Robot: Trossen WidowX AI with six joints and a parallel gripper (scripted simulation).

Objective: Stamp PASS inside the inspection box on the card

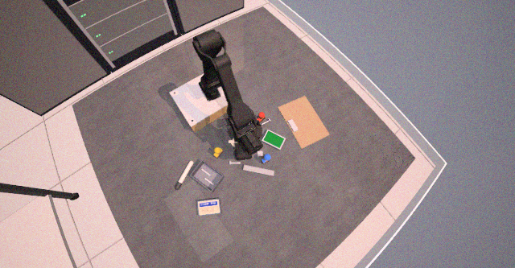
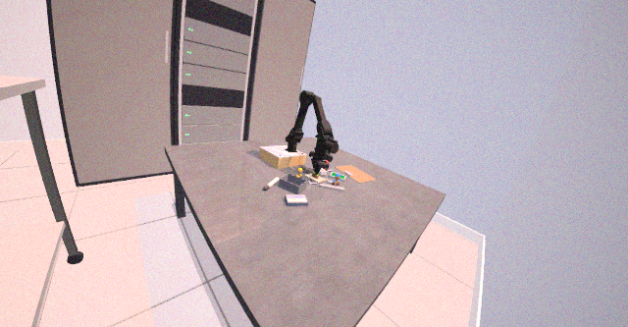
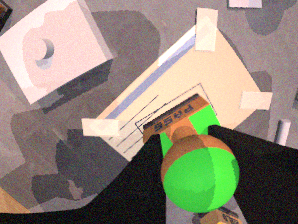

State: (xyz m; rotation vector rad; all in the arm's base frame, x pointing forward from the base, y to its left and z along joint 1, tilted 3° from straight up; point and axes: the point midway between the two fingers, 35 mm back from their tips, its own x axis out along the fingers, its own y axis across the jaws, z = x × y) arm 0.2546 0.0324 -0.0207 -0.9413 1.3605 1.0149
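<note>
Now: gripper tip right at the green stamp. From my gripper tip the other things lie so: cream card 3 cm below; then yellow stamp 11 cm to the right; then white block 4 cm behind, 7 cm to the left, 1 cm below.
</note>
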